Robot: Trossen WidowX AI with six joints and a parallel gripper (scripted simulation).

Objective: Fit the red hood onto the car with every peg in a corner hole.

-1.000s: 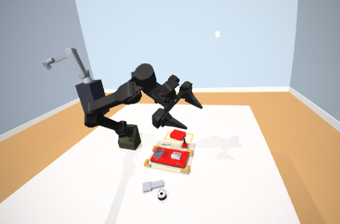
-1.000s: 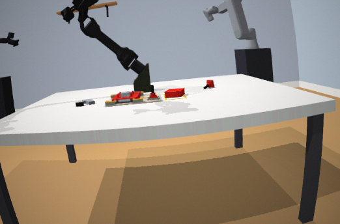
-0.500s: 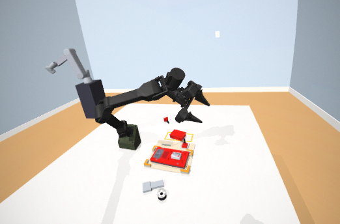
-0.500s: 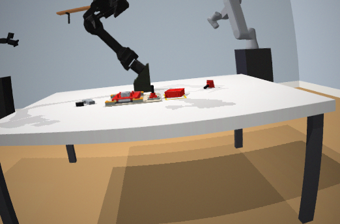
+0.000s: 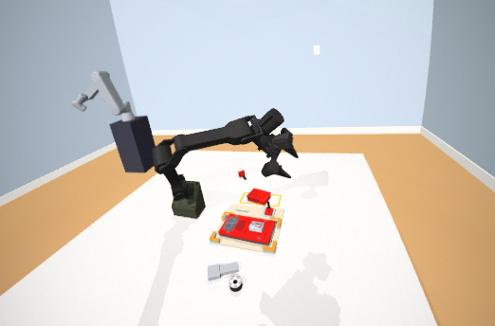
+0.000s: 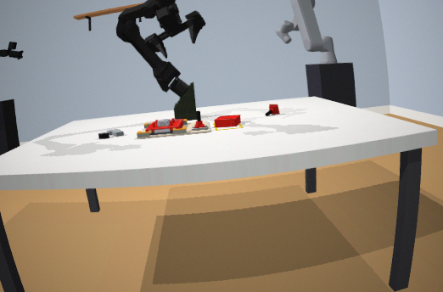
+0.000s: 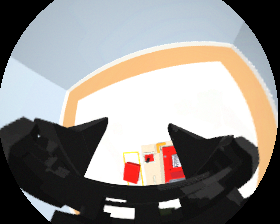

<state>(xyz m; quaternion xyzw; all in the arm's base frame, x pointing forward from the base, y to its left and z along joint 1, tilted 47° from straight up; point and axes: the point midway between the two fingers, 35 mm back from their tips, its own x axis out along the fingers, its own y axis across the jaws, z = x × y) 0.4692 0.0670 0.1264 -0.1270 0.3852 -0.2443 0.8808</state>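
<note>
The red hood lies 24 cm below my gripper tip, 17 cm behind it and 15 cm to the left of it. From my gripper tip the other things lie so: grey engine block (23 cm below, 15 cm behind, 6 cm to the right); small wheel (28 cm to the right, 24 cm below, 18 cm behind).
</note>
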